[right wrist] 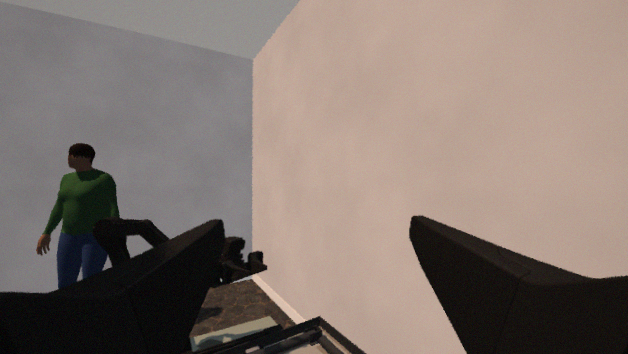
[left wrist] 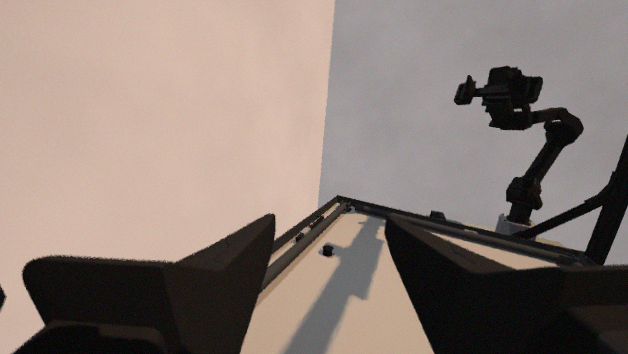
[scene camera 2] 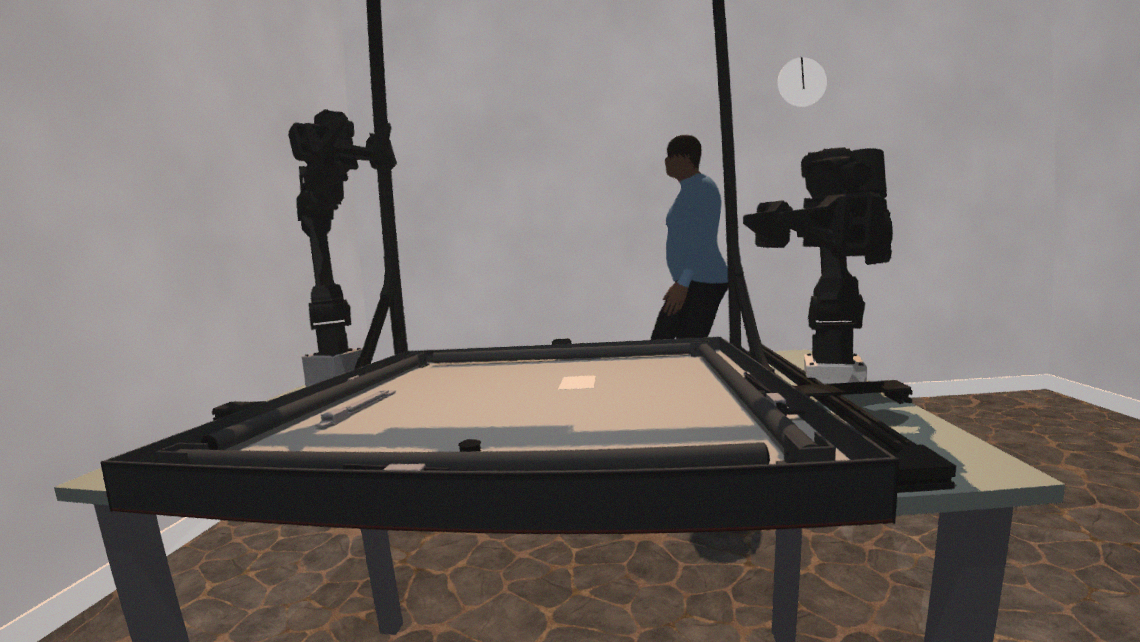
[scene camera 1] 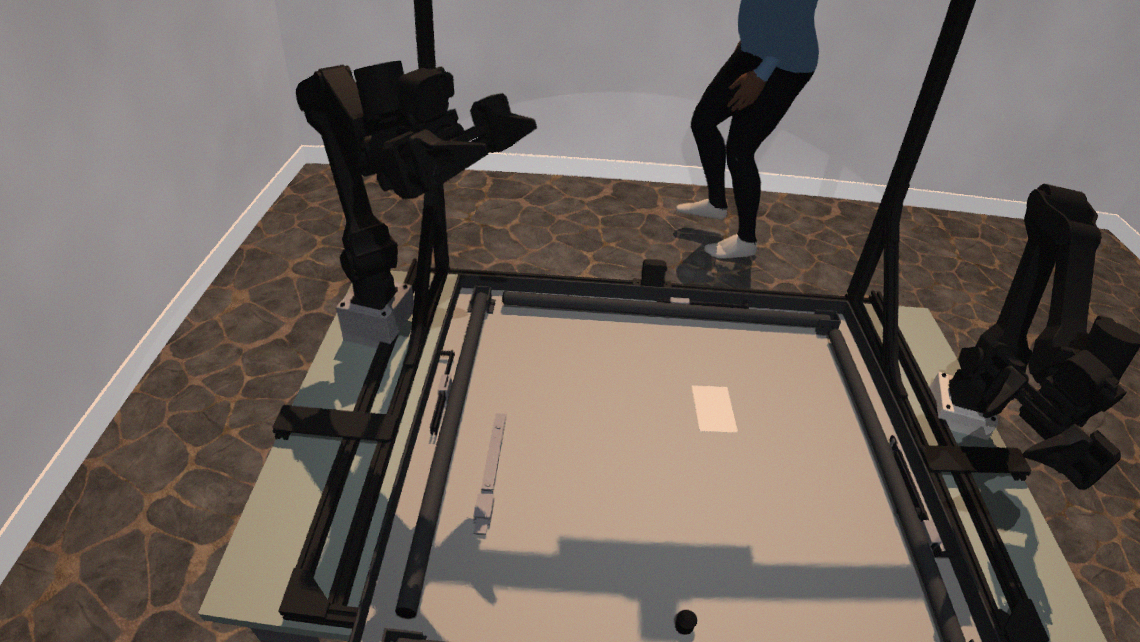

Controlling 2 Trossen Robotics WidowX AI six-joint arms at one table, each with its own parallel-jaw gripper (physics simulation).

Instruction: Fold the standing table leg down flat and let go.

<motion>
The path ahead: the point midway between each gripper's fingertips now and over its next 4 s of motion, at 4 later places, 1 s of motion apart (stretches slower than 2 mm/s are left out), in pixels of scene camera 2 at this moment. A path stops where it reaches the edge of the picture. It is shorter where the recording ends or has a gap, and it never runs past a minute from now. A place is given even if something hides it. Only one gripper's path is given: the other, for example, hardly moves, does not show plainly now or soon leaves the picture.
My left gripper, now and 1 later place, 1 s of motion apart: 760, 218; 764, 158
</motion>
